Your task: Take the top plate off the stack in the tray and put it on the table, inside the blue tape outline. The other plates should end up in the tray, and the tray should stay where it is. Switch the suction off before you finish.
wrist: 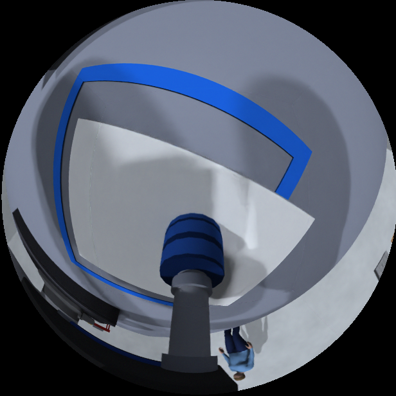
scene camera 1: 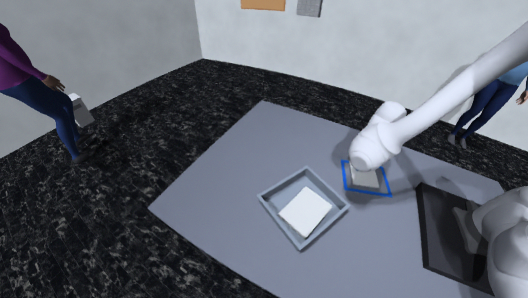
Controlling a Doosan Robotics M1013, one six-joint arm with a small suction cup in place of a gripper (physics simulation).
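Pixels of known places: arm's base, origin of the base link: [scene camera 1: 478,233].
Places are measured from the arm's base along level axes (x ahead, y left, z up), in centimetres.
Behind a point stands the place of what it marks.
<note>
My suction cup [wrist: 192,242] is on the upper face of a white plate [scene camera 1: 366,179] @(x 44.6, y -15.6, z -2.8 cm) [wrist: 135,190] and holds it; in the scene view the arm's wrist hides the cup. The plate hangs low over the blue tape outline [scene camera 1: 367,193] @(x 44.2, y -9.0, z -3.8 cm) [wrist: 200,89], turned a little relative to it. In the wrist view the plate's right part covers a stretch of the tape. The exact gap under the plate is hard to tell. The grey-blue tray [scene camera 1: 289,191] @(x 76.0, y 0.3, z -3.5 cm) stands on the table left of the outline, with the white plate stack [scene camera 1: 305,211] @(x 68.7, y 7.7, z -1.6 cm) inside it.
The robot's base stands on a dark plate [scene camera 1: 437,245] @(x 20.5, y 8.6, z -0.5 cm) at the right of the grey table [scene camera 1: 225,200] @(x 97.5, y 12.0, z -3.7 cm). A person in purple [scene camera 1: 12,65] stands beyond the table at the left, and a person in blue [scene camera 1: 510,80] [wrist: 240,359] stands behind the arm.
</note>
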